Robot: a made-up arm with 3 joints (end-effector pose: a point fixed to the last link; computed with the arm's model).
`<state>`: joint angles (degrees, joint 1 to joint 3).
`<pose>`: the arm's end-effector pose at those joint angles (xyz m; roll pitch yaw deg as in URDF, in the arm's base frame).
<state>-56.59 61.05 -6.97</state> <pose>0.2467 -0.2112 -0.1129 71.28 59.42 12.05</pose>
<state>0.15 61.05 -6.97</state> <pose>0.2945 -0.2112 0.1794 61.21 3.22 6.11</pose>
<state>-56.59 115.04 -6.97</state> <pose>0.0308 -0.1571 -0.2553 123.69 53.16 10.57</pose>
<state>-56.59 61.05 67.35</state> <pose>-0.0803 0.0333 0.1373 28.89 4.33 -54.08</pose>
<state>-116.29 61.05 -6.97</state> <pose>-0.0399 -0.2112 -0.2315 -129.69 59.76 167.83</pose>
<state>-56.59 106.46 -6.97</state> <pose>0.0607 -0.1818 -0.2355 115.88 54.06 11.44</pose>
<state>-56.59 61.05 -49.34</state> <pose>0.3477 -0.1146 -0.3630 133.65 48.25 85.50</pose>
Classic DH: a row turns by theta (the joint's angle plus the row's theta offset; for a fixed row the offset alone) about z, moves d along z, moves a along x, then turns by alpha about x. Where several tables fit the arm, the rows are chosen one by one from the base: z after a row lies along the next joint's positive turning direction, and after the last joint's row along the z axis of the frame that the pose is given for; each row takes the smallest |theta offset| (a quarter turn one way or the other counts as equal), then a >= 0, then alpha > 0; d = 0 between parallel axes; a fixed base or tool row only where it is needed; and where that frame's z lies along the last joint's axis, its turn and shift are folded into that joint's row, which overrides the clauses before.
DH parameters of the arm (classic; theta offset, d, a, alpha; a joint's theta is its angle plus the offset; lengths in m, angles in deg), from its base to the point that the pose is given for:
base (fixed): 0 0.0775 0 90
joint 1: 90 -0.0697 0.0248 90
joint 2: 0 0.2846 -0.1135 -90
joint 3: 90 0.0692 0.038 90
tool (fixed): 180 0.3945 0 0

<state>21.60 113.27 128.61</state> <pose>-0.0423 0.4547 0.1845 93.91 31.11 -123.02</pose>
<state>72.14 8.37 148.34</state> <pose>0.4615 0.0695 0.0442 176.63 40.61 -174.22</pose>
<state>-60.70 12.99 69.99</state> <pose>-0.0525 0.0055 0.1617 6.39 -8.61 -12.33</pose>
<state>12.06 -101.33 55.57</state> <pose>-0.0770 0.1600 0.1401 -106.33 2.31 54.04</pose>
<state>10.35 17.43 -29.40</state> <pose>0.3945 -0.0709 0.3950 18.02 17.71 8.88</pose>
